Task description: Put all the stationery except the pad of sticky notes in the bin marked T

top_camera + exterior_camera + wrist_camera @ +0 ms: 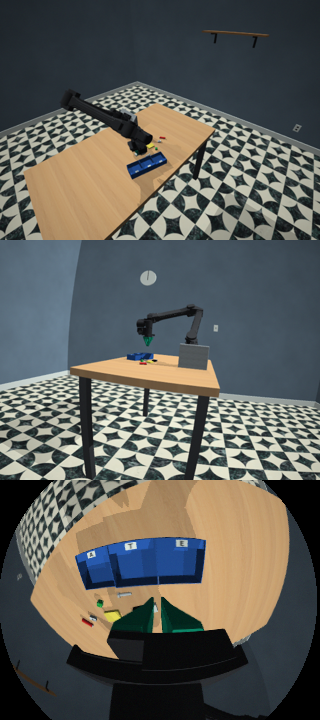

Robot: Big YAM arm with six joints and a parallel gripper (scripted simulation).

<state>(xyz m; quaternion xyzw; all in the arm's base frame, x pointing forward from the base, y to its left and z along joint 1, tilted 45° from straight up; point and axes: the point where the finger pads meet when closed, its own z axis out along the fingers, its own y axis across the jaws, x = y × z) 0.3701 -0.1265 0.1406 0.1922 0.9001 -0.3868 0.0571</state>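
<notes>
Now: hand 10 cm above the blue bin, 4 cm short of it and 3 cm to the right of it. Also, from my hand: small green item 18 cm to the left, 11 cm below, 1 cm behind; sticky notes 17 cm to the left, 11 cm below, 7 cm behind; black-and-white marker-like item 11 cm below, 8 cm behind, 6 cm to the left.
</notes>
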